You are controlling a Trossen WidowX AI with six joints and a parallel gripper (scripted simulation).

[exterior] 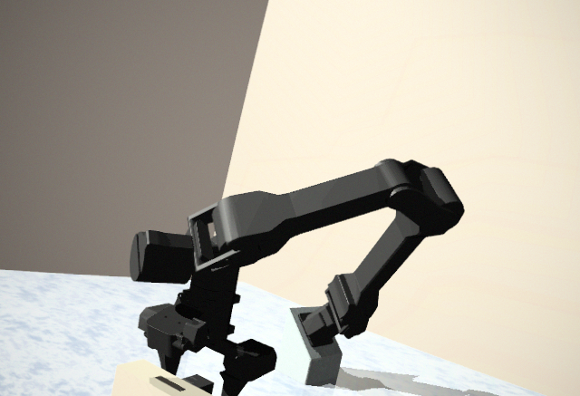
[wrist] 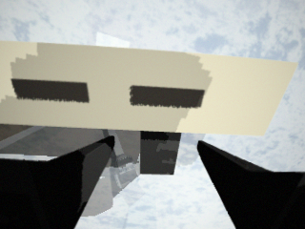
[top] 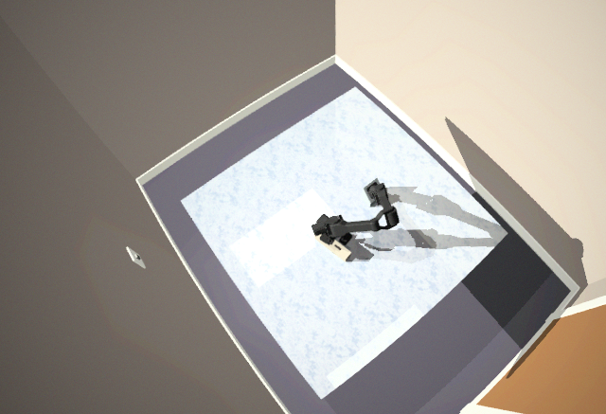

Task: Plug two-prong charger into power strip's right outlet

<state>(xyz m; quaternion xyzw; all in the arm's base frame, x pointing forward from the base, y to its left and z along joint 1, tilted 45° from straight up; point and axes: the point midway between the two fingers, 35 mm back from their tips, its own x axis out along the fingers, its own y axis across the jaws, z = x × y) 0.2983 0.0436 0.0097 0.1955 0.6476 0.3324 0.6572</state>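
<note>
Now: gripper tip 2 cm short of the two-prong charger and 1 cm below it.
</note>
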